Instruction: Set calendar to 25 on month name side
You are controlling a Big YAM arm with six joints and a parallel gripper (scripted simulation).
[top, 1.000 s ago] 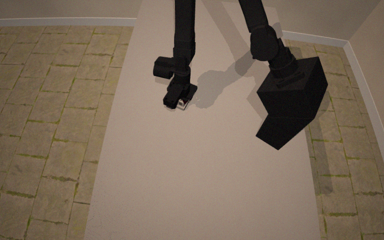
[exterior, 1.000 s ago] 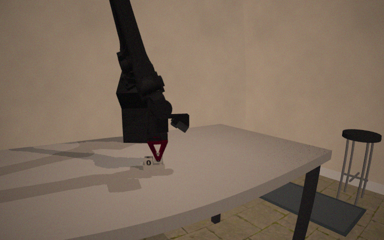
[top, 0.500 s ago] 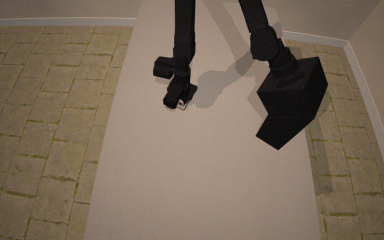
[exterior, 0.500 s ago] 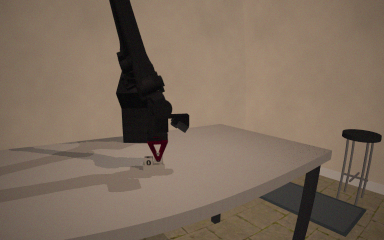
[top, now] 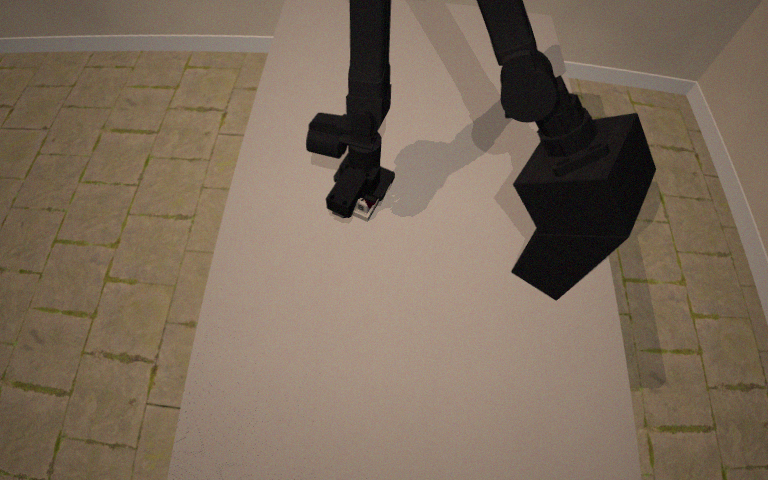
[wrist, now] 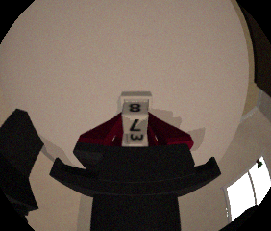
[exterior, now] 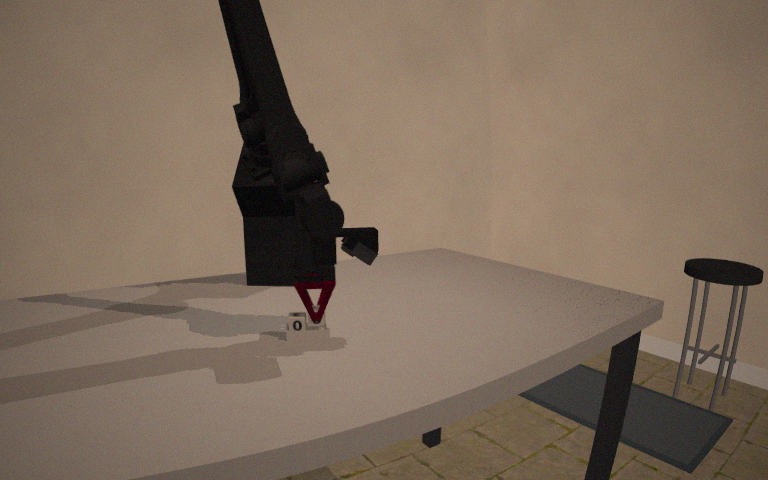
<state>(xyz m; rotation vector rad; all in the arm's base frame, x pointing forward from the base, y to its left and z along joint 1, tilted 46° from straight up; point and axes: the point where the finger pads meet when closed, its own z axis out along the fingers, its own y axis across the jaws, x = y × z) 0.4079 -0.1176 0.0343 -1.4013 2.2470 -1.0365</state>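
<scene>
Right now the pale tray is 3 cm below my hand, 1 cm to the right of it and 1 cm behind it.
</scene>
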